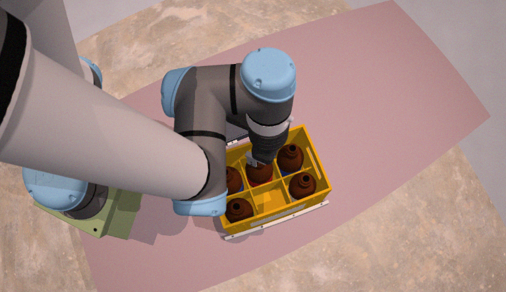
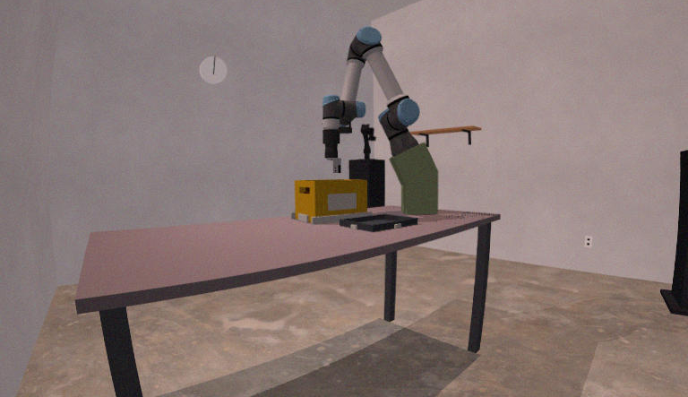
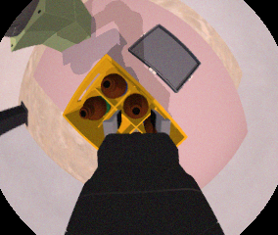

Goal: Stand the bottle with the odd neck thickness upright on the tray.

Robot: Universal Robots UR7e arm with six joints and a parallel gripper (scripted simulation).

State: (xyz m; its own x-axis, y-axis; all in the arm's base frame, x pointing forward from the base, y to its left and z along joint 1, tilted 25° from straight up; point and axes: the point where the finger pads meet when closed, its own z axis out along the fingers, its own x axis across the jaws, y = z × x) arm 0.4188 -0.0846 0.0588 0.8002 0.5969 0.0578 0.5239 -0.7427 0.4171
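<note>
Now: the crate 1 cm behind my hand, 5 cm to the right of it and 14 cm below it. Round my hand: glass bottle: 7 cm ahead, 10 cm to the right, 14 cm below; then dark tray: 23 cm to the left, 21 cm below.
</note>
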